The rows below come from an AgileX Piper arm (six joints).
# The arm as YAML. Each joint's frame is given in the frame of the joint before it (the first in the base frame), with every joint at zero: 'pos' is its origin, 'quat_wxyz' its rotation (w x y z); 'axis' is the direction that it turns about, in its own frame. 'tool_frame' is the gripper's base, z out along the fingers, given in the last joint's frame.
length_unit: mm
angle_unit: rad
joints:
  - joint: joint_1
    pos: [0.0, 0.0, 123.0]
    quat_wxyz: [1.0, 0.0, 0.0, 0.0]
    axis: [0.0, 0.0, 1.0]
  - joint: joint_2
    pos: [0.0, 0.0, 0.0]
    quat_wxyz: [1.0, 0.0, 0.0, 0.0]
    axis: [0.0, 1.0, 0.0]
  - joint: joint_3
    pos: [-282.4, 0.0, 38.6]
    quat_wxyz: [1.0, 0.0, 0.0, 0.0]
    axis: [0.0, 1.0, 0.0]
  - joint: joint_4
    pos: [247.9, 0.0, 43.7]
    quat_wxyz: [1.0, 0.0, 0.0, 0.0]
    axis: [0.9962, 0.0, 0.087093]
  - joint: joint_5
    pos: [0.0, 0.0, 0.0]
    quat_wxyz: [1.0, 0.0, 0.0, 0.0]
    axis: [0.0, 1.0, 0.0]
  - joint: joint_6
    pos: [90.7, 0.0, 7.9]
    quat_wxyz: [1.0, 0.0, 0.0, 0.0]
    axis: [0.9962, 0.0, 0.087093]
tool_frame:
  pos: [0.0, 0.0, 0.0]
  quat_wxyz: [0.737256, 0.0, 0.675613, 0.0]
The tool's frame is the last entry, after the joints.
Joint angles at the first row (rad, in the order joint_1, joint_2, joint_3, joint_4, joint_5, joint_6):
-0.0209 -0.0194 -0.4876 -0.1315 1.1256 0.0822
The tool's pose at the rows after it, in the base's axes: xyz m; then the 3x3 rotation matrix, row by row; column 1 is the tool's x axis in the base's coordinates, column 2 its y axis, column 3 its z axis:
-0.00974 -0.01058 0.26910; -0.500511 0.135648 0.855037; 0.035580 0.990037 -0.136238; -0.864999 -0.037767 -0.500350
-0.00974 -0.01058 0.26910; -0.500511 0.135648 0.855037; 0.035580 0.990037 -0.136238; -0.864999 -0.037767 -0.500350
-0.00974 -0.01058 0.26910; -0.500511 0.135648 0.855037; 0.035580 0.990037 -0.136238; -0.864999 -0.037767 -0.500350
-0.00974 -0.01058 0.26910; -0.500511 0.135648 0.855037; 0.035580 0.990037 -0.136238; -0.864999 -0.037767 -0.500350
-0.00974 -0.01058 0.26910; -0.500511 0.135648 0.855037; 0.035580 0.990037 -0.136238; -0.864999 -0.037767 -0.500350
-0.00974 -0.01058 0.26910; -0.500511 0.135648 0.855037; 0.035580 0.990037 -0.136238; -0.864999 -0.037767 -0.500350
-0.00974 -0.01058 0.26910; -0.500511 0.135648 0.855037; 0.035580 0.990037 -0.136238; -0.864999 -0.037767 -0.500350
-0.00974 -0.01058 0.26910; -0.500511 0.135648 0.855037; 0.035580 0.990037 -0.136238; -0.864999 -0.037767 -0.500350
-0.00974 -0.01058 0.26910; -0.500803 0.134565 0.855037; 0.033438 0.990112 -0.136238; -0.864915 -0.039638 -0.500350
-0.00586 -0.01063 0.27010; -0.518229 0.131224 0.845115; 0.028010 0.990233 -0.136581; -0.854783 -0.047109 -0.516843
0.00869 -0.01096 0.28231; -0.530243 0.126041 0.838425; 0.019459 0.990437 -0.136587; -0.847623 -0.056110 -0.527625
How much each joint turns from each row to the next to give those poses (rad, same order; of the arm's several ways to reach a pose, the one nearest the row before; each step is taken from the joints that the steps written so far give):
0.0001 0.0000 0.0000 -0.0001 0.0000 0.0000
0.0000 0.0000 0.0000 0.0000 0.0000 0.0000
0.0000 0.0000 0.0000 0.0000 0.0000 0.0000
0.0000 0.0000 0.0000 0.0000 0.0000 0.0000
0.0000 0.0000 0.0000 0.0000 0.0000 0.0000
0.0000 0.0000 0.0000 0.0000 0.0000 0.0000
0.0000 0.0000 0.0000 0.0000 0.0000 0.0000
0.0000 0.0000 0.0000 0.0000 0.0000 0.0000
0.0000 0.0000 0.0000 0.0000 0.0000 -0.0021
-0.0010 0.0260 -0.0014 0.0000 -0.0051 -0.0057
0.0000 0.0966 -0.0289 -0.0039 -0.0545 -0.0006

